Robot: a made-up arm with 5 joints. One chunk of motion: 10 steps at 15 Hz.
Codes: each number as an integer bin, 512 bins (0 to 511) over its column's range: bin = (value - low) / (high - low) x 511, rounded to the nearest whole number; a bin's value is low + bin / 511 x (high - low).
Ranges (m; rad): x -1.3..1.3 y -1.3..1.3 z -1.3..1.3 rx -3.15..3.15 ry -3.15..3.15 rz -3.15..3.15
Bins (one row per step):
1: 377 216 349 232 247 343
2: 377 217 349 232 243 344
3: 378 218 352 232 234 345
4: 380 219 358 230 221 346
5: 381 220 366 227 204 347
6: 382 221 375 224 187 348
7: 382 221 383 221 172 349
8: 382 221 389 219 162 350
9: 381 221 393 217 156 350
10: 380 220 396 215 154 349
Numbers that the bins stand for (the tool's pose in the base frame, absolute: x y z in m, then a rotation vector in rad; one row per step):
1: 0.6182 -0.2010 0.4757 -0.2897 -0.1048 1.0788
2: 0.6182 -0.1959 0.4757 -0.2897 -0.1541 1.0911
3: 0.6233 -0.1908 0.4910 -0.2897 -0.2651 1.1034
4: 0.6335 -0.1857 0.5215 -0.3144 -0.4253 1.1158
5: 0.6386 -0.1806 0.5622 -0.3514 -0.6349 1.1281
6: 0.6436 -0.1755 0.6080 -0.3884 -0.8445 1.1404
7: 0.6436 -0.1755 0.6487 -0.4253 -1.0295 1.1527
8: 0.6436 -0.1755 0.6793 -0.4500 -1.1527 1.1651
9: 0.6386 -0.1755 0.6996 -0.4747 -1.2267 1.1651
10: 0.6335 -0.1806 0.7149 -0.4993 -1.2514 1.1527

